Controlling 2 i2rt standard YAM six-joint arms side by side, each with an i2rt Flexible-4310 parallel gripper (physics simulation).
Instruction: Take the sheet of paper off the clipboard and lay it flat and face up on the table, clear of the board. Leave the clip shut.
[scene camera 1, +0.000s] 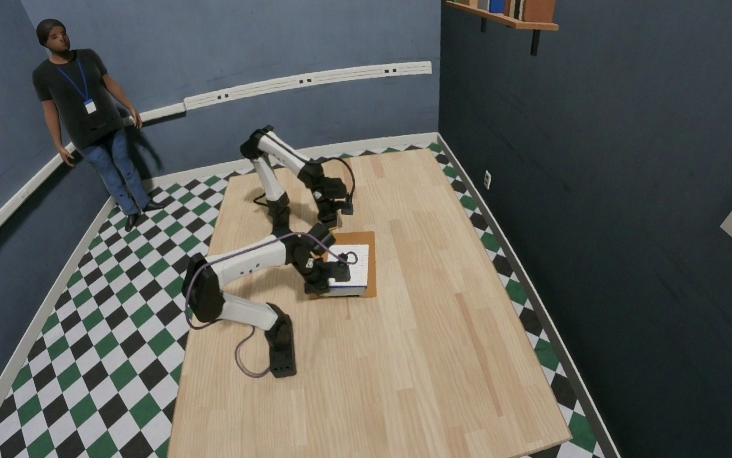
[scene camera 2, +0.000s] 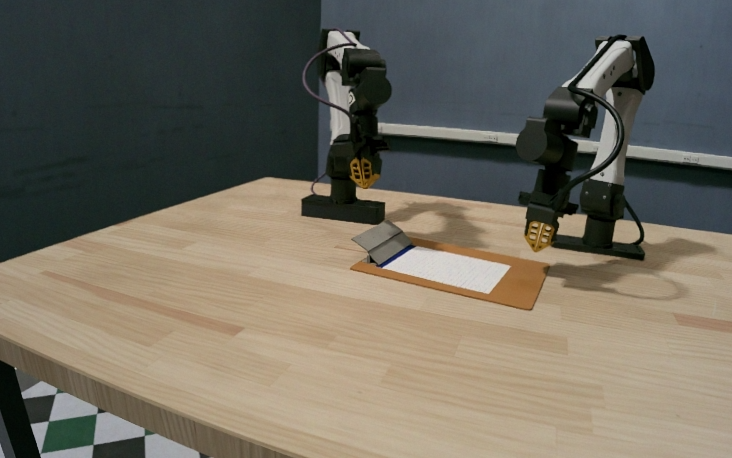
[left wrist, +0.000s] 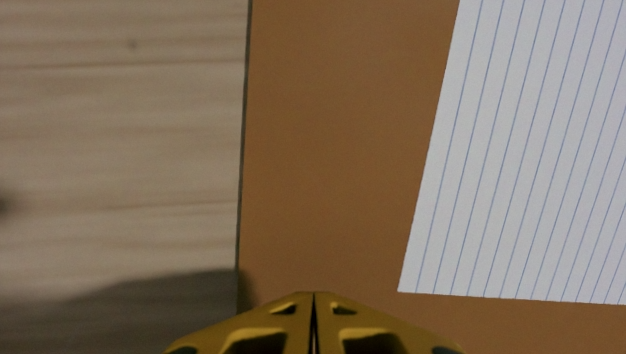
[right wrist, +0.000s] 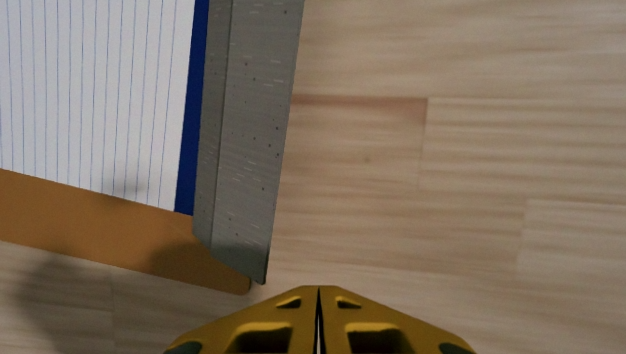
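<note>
The brown clipboard (scene camera 1: 370, 264) (scene camera 2: 526, 280) (left wrist: 330, 150) (right wrist: 100, 225) lies flat on the table. The white lined sheet (scene camera 1: 358, 264) (scene camera 2: 445, 268) (left wrist: 520, 160) (right wrist: 95, 95) lies face up on it, its blue-banded end at the grey metal clip (scene camera 2: 380, 241) (right wrist: 242, 130). The clip is shut over that end. My left gripper (scene camera 2: 536, 249) (left wrist: 313, 307) is shut and empty above the clipboard's edge at the end away from the clip. My right gripper (scene camera 2: 366, 186) (right wrist: 318, 301) is shut and empty, above and beside the clip's near corner. In scene camera 1 the arms hide the fingertips and part of the board.
The wooden table (scene camera 1: 421, 345) (scene camera 2: 302, 345) carries both arm bases, the left one (scene camera 2: 599, 247) and the right one (scene camera 1: 281, 361) (scene camera 2: 342, 209). A person (scene camera 1: 80, 102) stands beyond the table at the upper left in scene camera 1. A shelf (scene camera 1: 502, 16) hangs on the dark wall.
</note>
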